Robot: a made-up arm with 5 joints.
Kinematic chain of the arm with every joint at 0, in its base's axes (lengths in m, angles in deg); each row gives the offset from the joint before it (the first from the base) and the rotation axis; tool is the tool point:
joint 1: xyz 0 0 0.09 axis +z
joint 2: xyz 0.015 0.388 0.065 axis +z
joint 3: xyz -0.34 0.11 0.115 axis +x
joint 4: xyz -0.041 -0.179 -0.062 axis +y
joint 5: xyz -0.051 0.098 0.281 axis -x
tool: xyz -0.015 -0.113 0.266
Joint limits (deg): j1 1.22..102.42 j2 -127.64..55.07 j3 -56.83..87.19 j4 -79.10..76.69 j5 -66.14..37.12
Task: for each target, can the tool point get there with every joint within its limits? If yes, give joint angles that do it. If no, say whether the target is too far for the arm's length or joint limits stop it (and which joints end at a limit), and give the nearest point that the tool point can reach.
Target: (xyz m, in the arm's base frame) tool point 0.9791 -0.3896 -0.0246
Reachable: no: joint limits stop it (at a limit: joint 1, joint 2, joint 4) | nearest point 0.4889 -0.3743 0.1281 | short by 0.514 m
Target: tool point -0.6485 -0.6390 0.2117
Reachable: yes | joints 83.27 -37.49 45.28 -35.74 -35.86
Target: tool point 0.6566 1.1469 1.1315
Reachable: no: too far | nearest point 0.4739 0.9337 0.7005 | short by 0.514 m
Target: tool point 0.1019 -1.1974 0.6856
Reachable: no: joint limits stop it (at a limit: joint 1, joint 3) | nearest point -0.0260 -0.8992 0.5074 | short by 0.370 m
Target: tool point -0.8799 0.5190 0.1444
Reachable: yes | joints 26.18 -60.75 51.38 -38.13 -39.83
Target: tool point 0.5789 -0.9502 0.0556
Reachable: no: joint limits stop it (at a limit: joint 1, joint 3, joint 4) | nearest point 0.3217 -0.7143 0.1281 | short by 0.356 m
